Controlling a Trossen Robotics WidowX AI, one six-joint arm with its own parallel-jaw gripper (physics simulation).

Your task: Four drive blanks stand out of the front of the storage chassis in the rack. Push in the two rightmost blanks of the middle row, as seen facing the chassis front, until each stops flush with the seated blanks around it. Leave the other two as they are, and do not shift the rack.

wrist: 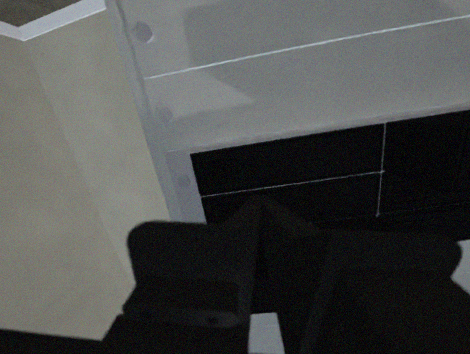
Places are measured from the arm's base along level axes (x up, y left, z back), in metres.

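Pixels of known places: gripper, fingertip midpoint: [258, 201].
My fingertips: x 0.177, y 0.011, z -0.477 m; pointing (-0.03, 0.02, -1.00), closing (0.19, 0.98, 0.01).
Note:
Behind a point stands the place of what it marks.
The storage chassis front [300, 150] @(y 0.038, x 0.148, z -0.476 m) is a very dark panel split by thin light lines into sections, right of centre in the wrist view. It is too dark to tell single drive blanks apart or which ones stand out. My gripper [258, 201] @(y 0.011, x 0.177, z -0.477 m) is shut and empty. Its dark fingertips overlap the lower left part of the dark front in the view; whether they touch it cannot be told. The lower part of the front is hidden behind the fingers.
A pale grey panel [310, 75] @(y 0.051, x 0.109, z -0.491 m) with a thin bright seam spans the view above the dark front. The rack's light side rail [182, 192] @(y -0.041, x 0.169, z -0.492 m) with round holes runs down its left side. A beige wall [65, 200] fills the left.

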